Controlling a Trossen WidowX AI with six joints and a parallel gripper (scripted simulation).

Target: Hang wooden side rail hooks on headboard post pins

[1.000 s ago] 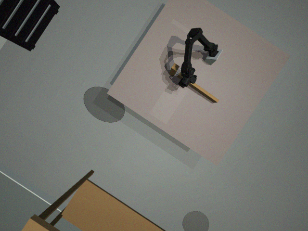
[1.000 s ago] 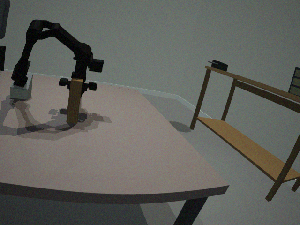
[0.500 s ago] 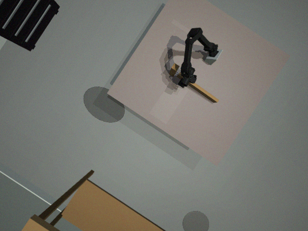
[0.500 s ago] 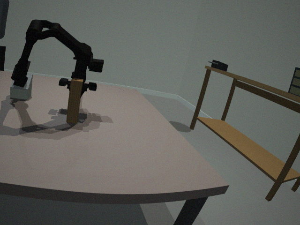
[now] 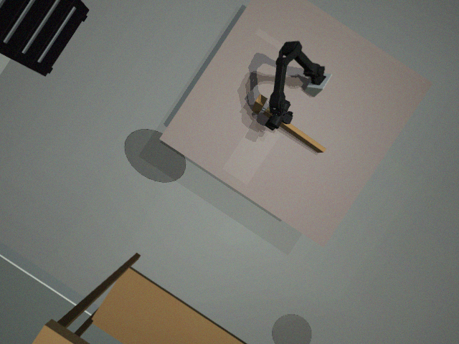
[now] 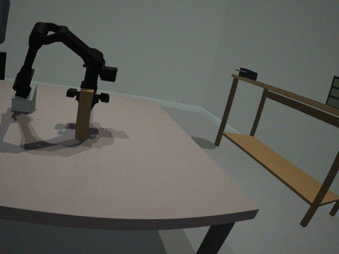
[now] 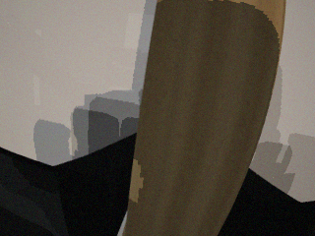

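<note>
Now: the wooden headboard post 13 cm to the right of my gripper tip, 4 cm above it and 1 cm ahead of it.
</note>
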